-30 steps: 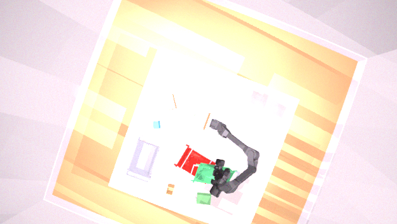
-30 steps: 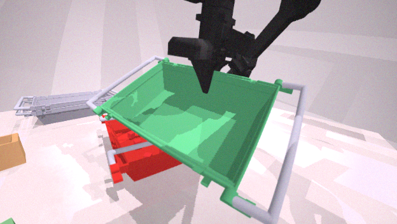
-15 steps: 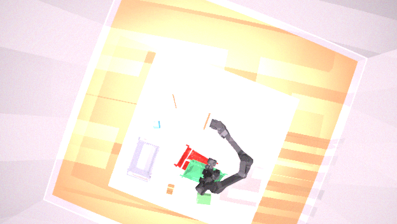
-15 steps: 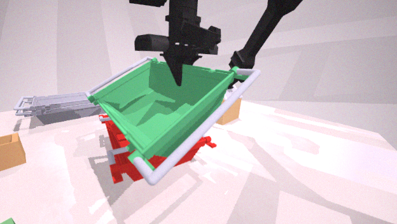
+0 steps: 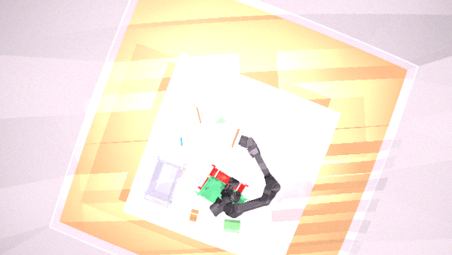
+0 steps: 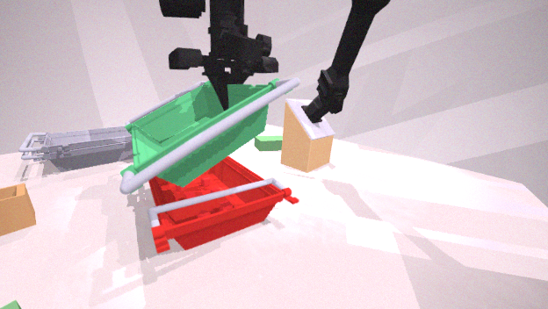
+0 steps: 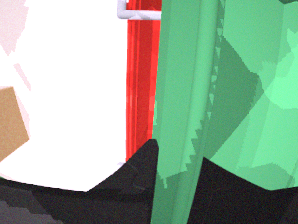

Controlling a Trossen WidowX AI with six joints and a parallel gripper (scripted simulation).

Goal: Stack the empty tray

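The green tray is 80 mm ahead of my gripper tip, 20 mm to the right of it and 10 mm below it. The rest, counted from my gripper tip: brown box (340 mm ahead, 160 mm below, 140 mm to the right); blue cube (430 mm to the right, 150 mm below, 140 mm behind).
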